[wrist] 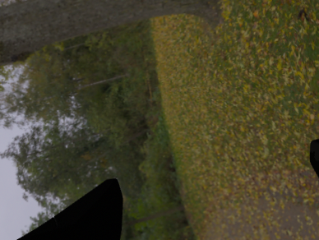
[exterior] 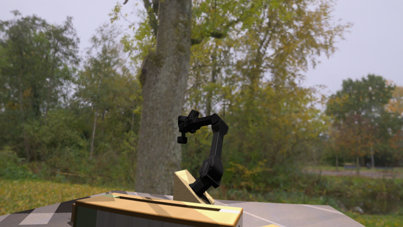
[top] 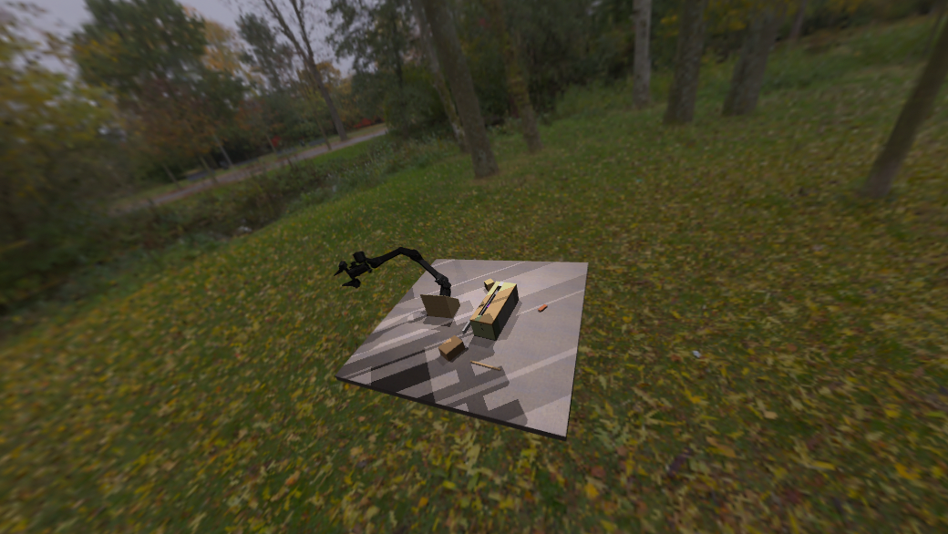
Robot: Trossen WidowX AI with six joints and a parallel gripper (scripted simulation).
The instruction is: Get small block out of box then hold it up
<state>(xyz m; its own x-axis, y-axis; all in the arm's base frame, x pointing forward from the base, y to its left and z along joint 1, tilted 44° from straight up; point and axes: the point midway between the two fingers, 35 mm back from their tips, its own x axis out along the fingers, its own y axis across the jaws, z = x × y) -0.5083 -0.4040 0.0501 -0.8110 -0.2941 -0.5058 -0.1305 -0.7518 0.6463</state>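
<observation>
Right now my gripper tip is 87 cm short of the wooden box, 27 cm to the right of it and 34 cm above it. The rest, counted from my gripper tip: thin wooden stick 97 cm ahead, 11 cm to the right, 40 cm below; tan cube 75 cm ahead, 55 cm to the left, 37 cm below; purple block 88 cm ahead, 25 cm to the left, 32 cm below.
</observation>
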